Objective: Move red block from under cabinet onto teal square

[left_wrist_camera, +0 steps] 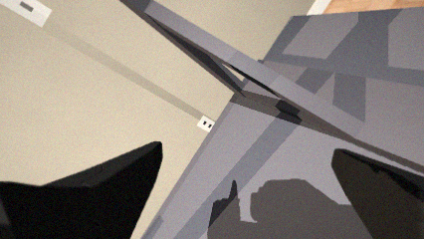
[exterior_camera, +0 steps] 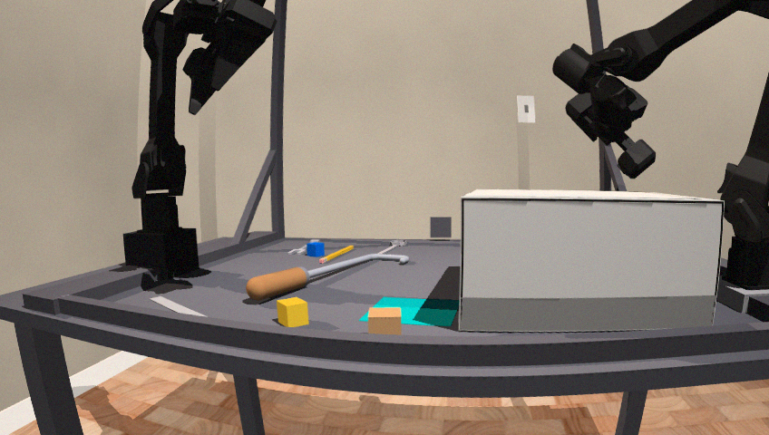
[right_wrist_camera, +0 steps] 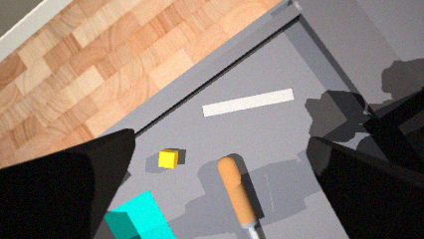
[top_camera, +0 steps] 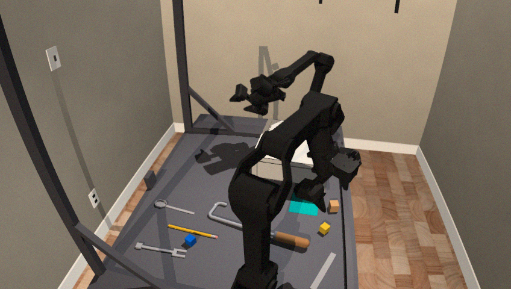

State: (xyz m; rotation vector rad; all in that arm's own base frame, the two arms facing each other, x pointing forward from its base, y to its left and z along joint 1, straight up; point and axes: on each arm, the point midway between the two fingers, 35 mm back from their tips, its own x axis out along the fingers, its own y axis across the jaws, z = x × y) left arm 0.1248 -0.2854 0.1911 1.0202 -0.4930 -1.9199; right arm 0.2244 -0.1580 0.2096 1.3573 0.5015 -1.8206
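Right now my right hand is 21 cm past the orange-handled tool, 9 cm to the right of it and 27 cm above it. Also, from my right hand: teal square 7 cm behind, 23 cm to the left, 28 cm below; then tan block 3 cm ahead, 23 cm to the left, 27 cm below; then yellow block 1 cm ahead, 12 cm to the left, 27 cm below.
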